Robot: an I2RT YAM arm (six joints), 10 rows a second.
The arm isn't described. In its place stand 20 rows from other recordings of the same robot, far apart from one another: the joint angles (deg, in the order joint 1, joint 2, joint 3, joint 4, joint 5, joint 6), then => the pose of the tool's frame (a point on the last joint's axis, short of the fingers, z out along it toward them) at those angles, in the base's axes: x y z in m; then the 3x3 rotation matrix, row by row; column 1 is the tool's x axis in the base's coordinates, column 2 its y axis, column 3 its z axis.
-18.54, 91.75, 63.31, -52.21, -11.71, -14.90 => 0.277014, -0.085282, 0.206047; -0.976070, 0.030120, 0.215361; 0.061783, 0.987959, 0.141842; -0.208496, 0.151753, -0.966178
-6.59, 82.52, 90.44, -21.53, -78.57, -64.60 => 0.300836, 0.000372, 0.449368; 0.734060, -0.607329, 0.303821; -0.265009, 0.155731, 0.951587; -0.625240, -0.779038, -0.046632
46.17, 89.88, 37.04, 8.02, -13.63, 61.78 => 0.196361, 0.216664, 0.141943; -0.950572, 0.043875, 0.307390; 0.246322, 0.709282, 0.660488; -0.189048, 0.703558, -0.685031
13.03, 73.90, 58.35, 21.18, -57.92, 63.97 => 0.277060, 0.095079, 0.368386; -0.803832, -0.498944, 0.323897; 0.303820, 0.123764, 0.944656; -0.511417, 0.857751, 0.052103
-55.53, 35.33, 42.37, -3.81, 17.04, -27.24 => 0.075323, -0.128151, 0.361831; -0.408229, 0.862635, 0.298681; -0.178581, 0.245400, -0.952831; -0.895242, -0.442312, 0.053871
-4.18, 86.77, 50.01, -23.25, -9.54, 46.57 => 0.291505, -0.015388, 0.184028; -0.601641, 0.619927, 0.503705; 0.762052, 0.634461, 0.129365; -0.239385, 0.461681, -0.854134
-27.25, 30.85, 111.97, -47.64, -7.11, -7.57 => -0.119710, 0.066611, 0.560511; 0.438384, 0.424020, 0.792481; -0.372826, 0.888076, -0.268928; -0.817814, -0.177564, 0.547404
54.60, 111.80, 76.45, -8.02, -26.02, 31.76 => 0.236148, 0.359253, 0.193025; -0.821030, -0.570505, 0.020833; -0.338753, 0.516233, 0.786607; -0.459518, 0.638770, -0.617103
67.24, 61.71, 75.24, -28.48, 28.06, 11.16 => 0.100898, 0.197212, 0.434428; -0.221385, -0.606539, 0.763609; -0.086199, 0.792145, 0.604215; -0.971369, 0.067942, -0.227652
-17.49, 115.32, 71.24, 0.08, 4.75, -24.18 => 0.408660, -0.131862, 0.148756; -0.750365, 0.053677, 0.658841; -0.191539, 0.936283, -0.294427; -0.632665, -0.347121, -0.692273
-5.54, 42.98, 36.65, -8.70, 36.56, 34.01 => 0.173195, -0.038104, 0.299498; 0.149690, 0.683303, 0.714626; 0.436868, 0.602681, -0.667774; -0.886983, 0.412156, -0.208298
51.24, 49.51, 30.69, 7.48, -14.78, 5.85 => 0.121975, 0.166430, 0.270716; -0.215271, -0.893280, 0.394600; -0.110710, 0.423792, 0.898968; -0.970259, 0.149836, -0.190125
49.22, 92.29, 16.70, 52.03, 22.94, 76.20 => 0.172172, 0.178361, 0.112248; -0.512861, 0.142862, 0.846501; 0.774670, 0.501943, 0.384630; -0.369946, 0.853021, -0.368098
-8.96, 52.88, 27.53, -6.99, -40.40, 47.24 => 0.194439, -0.007299, 0.219247; -0.668811, 0.101252, 0.736505; 0.671482, 0.507453, 0.540002; -0.319066, 0.855710, -0.407379
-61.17, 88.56, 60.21, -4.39, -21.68, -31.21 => 0.179110, -0.298124, 0.255970; -0.567246, 0.432973, 0.700547; 0.031971, 0.861581, -0.506613; -0.822928, -0.264977, -0.502570
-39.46, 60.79, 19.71, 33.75, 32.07, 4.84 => 0.156750, -0.153513, 0.214876; -0.018408, 0.950081, 0.311461; 0.107758, 0.311585, -0.944088; -0.994007, 0.016184, -0.108115
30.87, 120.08, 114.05, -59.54, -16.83, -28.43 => 0.378355, 0.238181, 0.277480; -0.404492, -0.894325, 0.191229; -0.772700, 0.446053, 0.451632; -0.489204, 0.034919, -0.871470
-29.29, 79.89, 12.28, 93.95, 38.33, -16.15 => 0.175665, -0.123853, 0.214951; 0.130120, 0.941884, 0.309716; -0.323172, 0.335602, -0.884834; -0.937352, 0.015043, 0.348059
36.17, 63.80, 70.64, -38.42, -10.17, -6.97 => 0.183935, 0.142259, 0.382026; -0.334405, -0.748452, 0.572707; -0.392438, 0.663088, 0.637422; -0.856835, -0.011595, -0.515460
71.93, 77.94, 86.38, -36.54, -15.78, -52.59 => 0.081950, 0.282386, 0.415993; 0.697020, -0.717036, 0.004774; -0.327978, -0.312888, 0.891365; -0.637647, -0.622865, -0.453261
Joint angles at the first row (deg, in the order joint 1, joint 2, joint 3, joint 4, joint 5, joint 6):
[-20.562 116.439 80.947 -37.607 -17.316 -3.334]
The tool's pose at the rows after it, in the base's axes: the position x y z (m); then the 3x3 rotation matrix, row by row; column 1 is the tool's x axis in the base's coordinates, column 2 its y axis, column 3 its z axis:
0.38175, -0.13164, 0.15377; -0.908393, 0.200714, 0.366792; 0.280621, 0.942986, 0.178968; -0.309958, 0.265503, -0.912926
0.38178, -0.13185, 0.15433; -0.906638, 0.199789, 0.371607; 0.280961, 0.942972, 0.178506; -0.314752, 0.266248, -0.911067
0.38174, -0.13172, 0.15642; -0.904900, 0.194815, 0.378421; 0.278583, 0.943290, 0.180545; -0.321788, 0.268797, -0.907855
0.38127, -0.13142, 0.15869; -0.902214, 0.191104, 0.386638; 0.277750, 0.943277, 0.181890; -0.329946, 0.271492, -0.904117
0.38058, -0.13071, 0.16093; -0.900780, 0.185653, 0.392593; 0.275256, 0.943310, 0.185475; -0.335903, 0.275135, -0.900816
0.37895, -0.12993, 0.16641; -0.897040, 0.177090, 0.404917; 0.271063, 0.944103, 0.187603; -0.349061, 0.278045, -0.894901
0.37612, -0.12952, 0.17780; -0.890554, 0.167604, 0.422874; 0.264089, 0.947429, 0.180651; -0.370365, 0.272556, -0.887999
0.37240, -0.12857, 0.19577; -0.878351, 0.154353, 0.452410; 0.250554, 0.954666, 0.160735; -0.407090, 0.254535, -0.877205
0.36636, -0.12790, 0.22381; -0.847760, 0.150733, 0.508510; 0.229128, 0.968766, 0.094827; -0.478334, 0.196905, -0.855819
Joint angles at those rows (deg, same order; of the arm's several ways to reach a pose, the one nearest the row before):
[-20.522 116.412 81.029 -37.522 -17.229 -3.340]
[-20.556 116.295 80.948 -37.266 -17.315 -3.319]
[-20.562 115.997 80.948 -37.184 -17.575 -3.427]
[-20.567 115.561 80.773 -36.964 -17.826 -3.427]
[-20.534 115.114 80.595 -36.914 -18.143 -3.511]
[-20.543 114.110 80.328 -36.921 -18.528 -3.686]
[-20.633 112.336 80.331 -37.490 -18.547 -4.032]
[-20.652 109.698 80.586 -38.204 -18.057 -4.545]
[-20.654 105.499 80.794 -37.960 -15.551 -5.039]

